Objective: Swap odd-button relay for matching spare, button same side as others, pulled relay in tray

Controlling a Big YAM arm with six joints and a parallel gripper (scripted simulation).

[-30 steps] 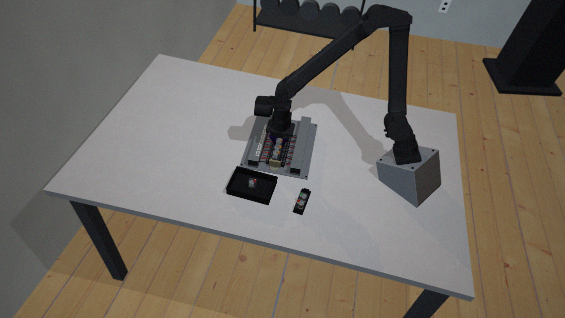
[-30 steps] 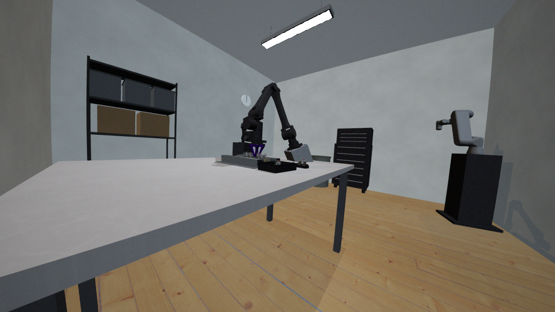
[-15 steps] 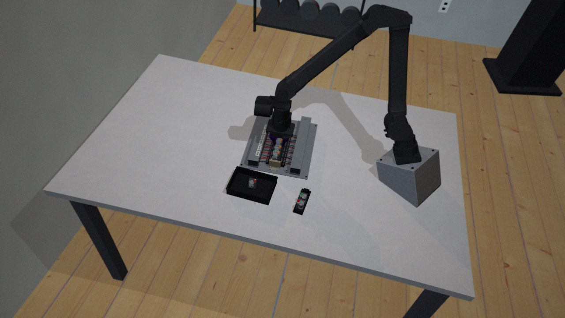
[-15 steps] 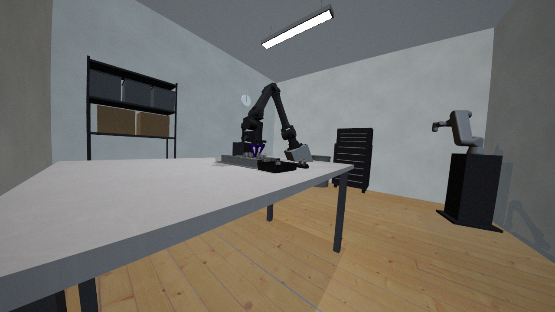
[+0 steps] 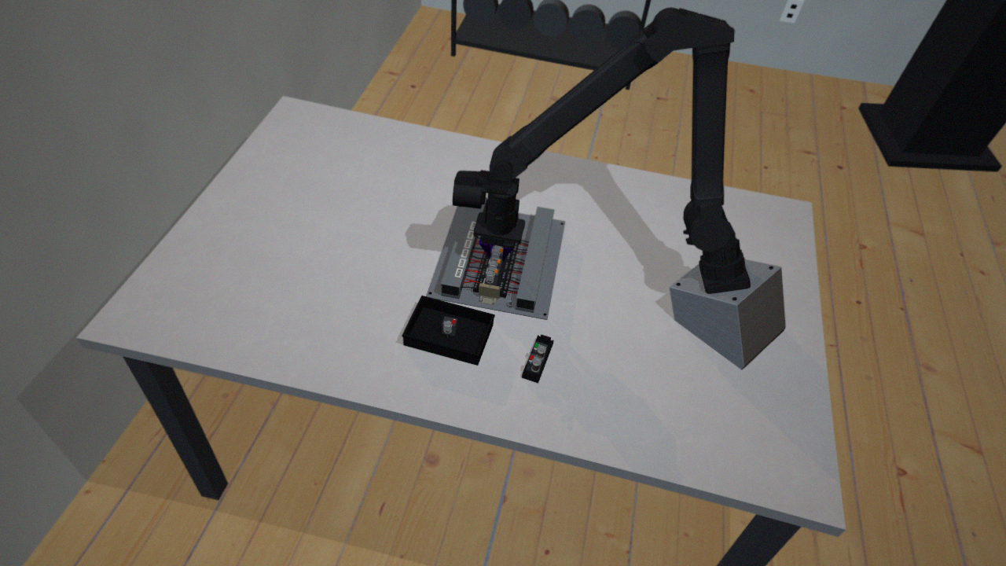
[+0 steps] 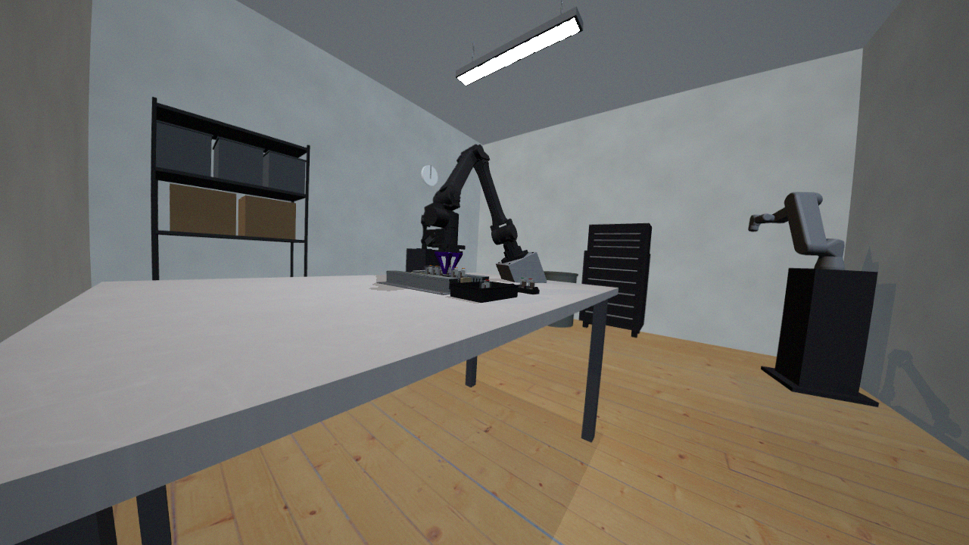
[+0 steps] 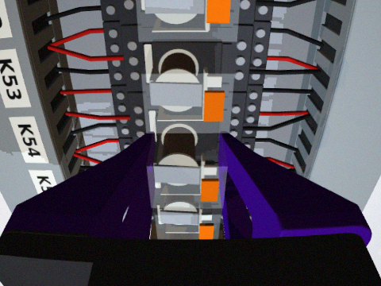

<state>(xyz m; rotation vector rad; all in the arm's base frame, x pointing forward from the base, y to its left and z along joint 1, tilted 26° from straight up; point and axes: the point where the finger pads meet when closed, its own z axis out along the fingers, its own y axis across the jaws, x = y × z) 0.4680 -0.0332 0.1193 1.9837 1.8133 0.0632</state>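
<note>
The grey panel is 1 cm behind my hand, 5 cm to the right of it and 5 cm below it.
</note>
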